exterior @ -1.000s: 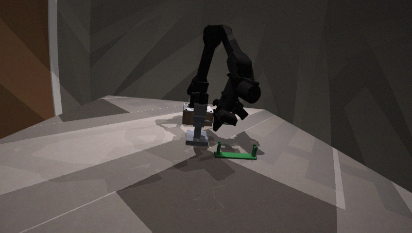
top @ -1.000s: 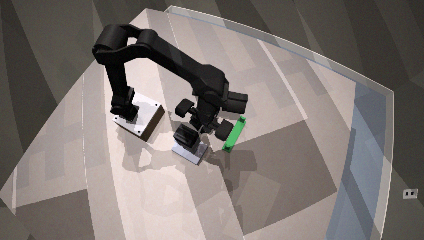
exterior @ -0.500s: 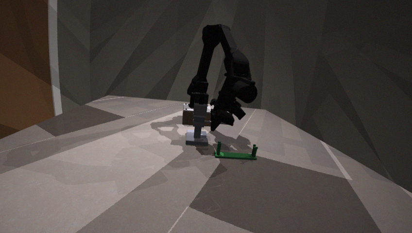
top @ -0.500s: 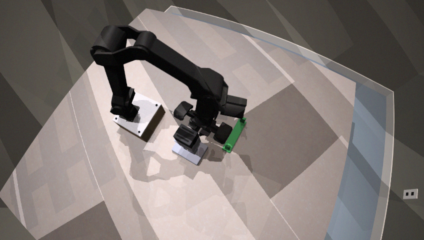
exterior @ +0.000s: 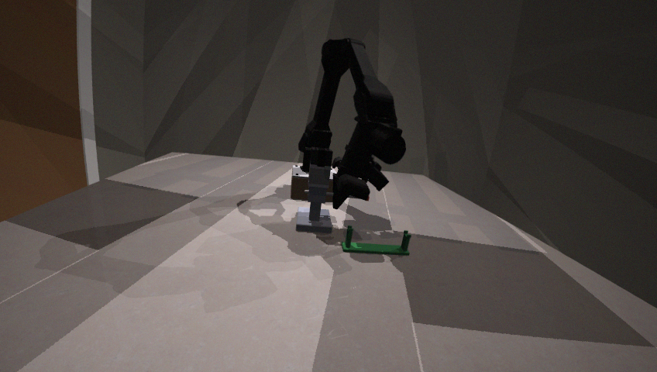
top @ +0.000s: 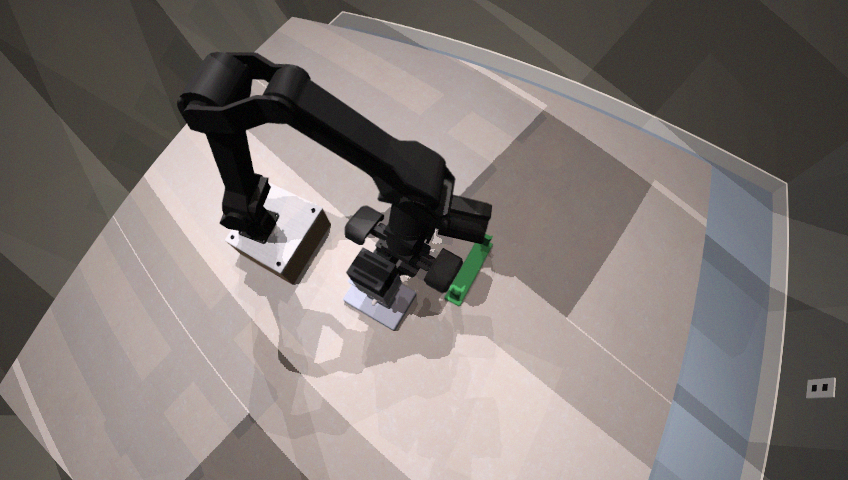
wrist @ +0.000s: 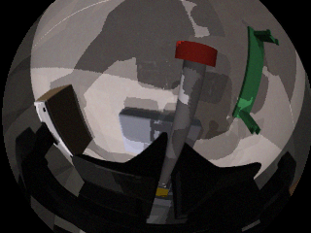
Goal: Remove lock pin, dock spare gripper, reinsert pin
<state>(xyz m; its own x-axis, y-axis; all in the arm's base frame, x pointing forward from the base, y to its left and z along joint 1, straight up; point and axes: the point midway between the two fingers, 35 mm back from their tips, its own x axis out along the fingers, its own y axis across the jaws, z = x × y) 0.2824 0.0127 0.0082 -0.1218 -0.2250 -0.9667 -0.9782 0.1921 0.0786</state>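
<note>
My gripper tip is 20 mm past the grey mount, 40 mm to the left of it and 10 mm below it. The rest, counted from my gripper tip: green cradle (120 mm ahead, 60 mm to the left, 20 mm below); then spare gripper (10 mm behind, 50 mm to the right, 80 mm above).
</note>
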